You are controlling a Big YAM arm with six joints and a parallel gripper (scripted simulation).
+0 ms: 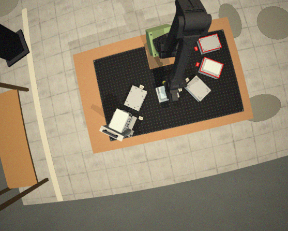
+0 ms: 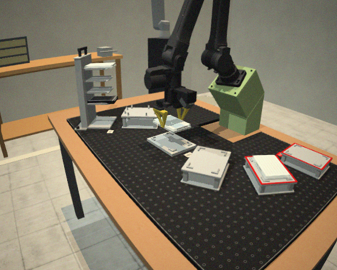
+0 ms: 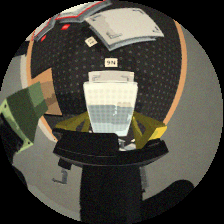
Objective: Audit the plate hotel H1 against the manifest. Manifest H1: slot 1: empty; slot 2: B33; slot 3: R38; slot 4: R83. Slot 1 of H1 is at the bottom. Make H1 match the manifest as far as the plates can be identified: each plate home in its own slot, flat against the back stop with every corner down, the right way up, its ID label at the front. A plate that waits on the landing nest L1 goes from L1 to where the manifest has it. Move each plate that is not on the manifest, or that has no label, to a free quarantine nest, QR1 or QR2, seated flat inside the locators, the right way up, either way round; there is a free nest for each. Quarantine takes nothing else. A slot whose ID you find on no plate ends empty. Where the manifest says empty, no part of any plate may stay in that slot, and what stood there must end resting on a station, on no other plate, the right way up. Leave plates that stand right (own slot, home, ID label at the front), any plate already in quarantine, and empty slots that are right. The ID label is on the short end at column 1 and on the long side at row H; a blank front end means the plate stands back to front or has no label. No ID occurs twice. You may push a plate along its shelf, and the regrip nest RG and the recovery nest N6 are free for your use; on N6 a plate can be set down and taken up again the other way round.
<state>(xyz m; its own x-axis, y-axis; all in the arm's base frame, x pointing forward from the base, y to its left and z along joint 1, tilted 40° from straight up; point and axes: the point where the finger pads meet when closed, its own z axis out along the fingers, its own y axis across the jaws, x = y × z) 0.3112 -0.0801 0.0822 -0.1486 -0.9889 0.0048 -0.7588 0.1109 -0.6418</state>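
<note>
Right now my hand is 9 cm above the flat nest. Also, from my hand: dark plate: 4 cm ahead, 38 cm to the right, 3 cm above; then plate hotel H1: 9 cm ahead, 45 cm to the right, 7 cm above; then N6 tag: 2 cm ahead, 10 cm to the left, 9 cm below.
</note>
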